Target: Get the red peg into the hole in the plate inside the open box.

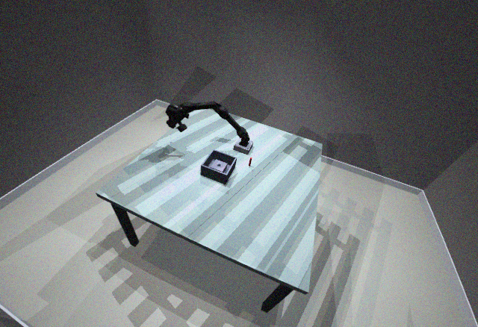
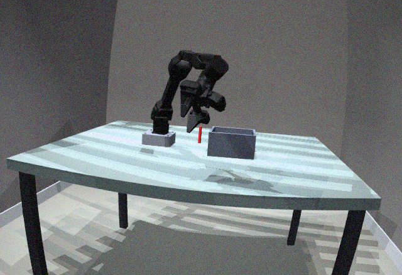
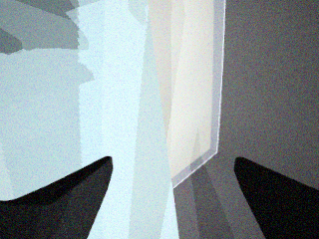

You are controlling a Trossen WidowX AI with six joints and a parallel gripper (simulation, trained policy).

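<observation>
The red peg is 8 cm behind my gripper tip, 64 cm to the left of it and 13 cm below it. Also, from my gripper tip: pale plate (9 cm ahead, 47 cm to the left, 12 cm below); then dark box (9 cm ahead, 47 cm to the left, 14 cm below).
</observation>
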